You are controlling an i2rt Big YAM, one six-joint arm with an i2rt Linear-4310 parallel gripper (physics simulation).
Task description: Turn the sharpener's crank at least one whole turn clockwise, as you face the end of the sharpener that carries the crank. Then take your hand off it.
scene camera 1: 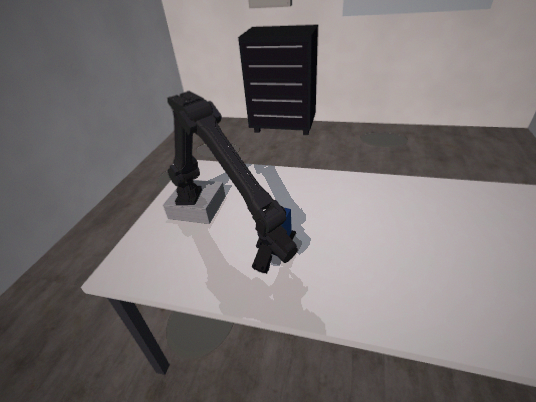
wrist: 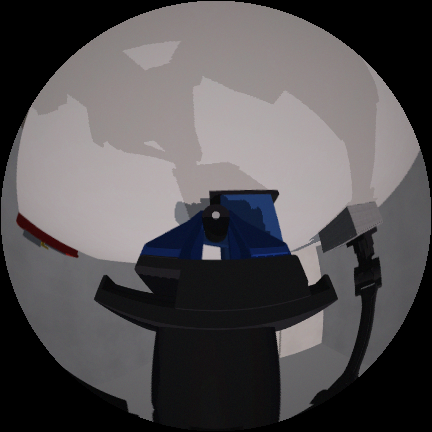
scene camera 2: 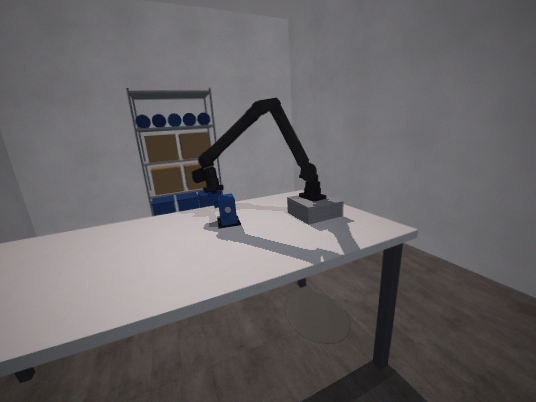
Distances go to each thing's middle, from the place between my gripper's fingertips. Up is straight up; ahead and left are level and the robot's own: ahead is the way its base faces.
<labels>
My gripper is now 8 cm to the right of the blue sharpener [wrist: 255,206] and 2 cm past it. From my hand the other things lie so: black crank handle [wrist: 215,230] (1 cm above).
</labels>
